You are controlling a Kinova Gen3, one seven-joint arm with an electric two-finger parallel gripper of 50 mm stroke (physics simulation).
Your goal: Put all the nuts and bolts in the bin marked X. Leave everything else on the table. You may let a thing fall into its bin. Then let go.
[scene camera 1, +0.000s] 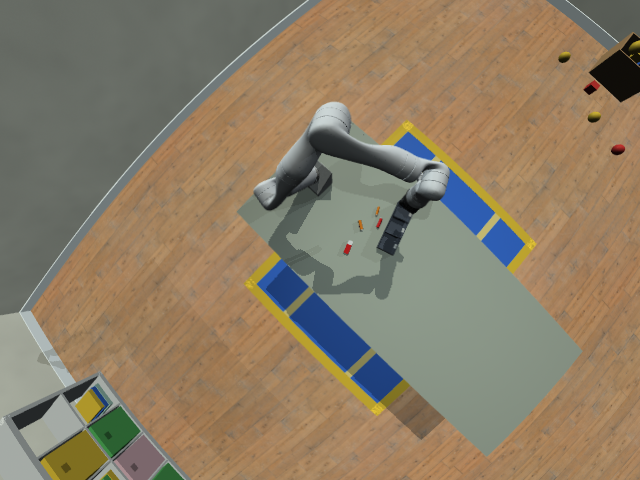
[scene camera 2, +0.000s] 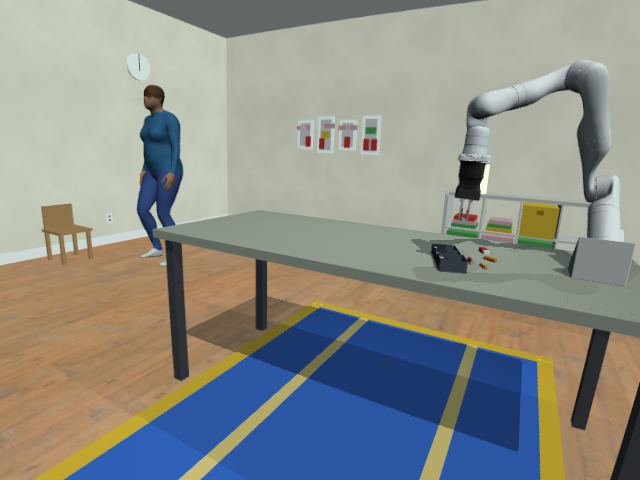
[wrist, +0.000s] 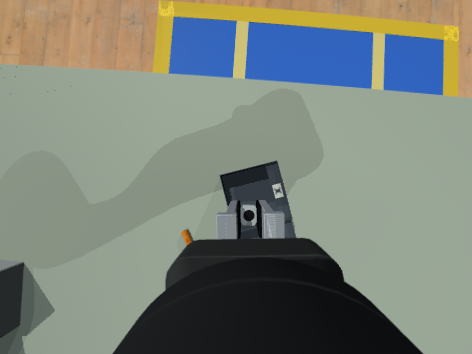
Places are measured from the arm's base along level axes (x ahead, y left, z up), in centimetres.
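Where they show: gripper, fingertip midpoint: (scene camera 2: 463, 219) (wrist: 248, 213); arm's base, origin of the base link: (scene camera 1: 311, 174) (scene camera 2: 603, 255).
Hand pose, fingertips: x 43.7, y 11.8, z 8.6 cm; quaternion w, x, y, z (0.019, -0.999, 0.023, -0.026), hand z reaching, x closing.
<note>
Things, the pixels of their top centre, and the offset from my fingertips.
- grey metal nut, middle of its top: (wrist: 248, 215) dx +0.0, dy -0.1, dz +0.7 cm
- dark three-part bin tray, middle of its top: (wrist: 270, 255) (scene camera 2: 448, 250) (scene camera 1: 397, 227) dx +3.4, dy -7.8, dz -12.3 cm
- red battery, middle of its top: (scene camera 2: 471, 258) (scene camera 1: 379, 222) dx -4.3, dy -10.3, dz -14.8 cm
- red-and-white block, middle of its top: (scene camera 2: 484, 249) (scene camera 1: 348, 247) dx -9.6, dy -28.8, dz -14.9 cm
My gripper (scene camera 2: 464, 219) (wrist: 248, 213) is shut on a grey metal nut (wrist: 248, 215) with a dark round hole. It hangs well above the dark three-part bin tray (scene camera 1: 386, 236) (scene camera 2: 453, 266) (wrist: 274, 175). In the wrist view the nut appears over the end compartment, whose small white label (wrist: 277, 190) seems to read X. The arm hides the fingers in scene camera 1. The tray's insides are partly hidden. No other nut or bolt can be made out on the table.
Beside the tray lie two orange batteries (scene camera 1: 377, 210) (scene camera 1: 360, 225), a red battery (scene camera 1: 379, 223) (scene camera 2: 469, 259) and a red-and-white block (scene camera 1: 347, 248) (scene camera 2: 483, 250). The arm's grey base block (scene camera 2: 602, 260) stands at the table's end. A person (scene camera 2: 161, 139) stands beyond the table.
</note>
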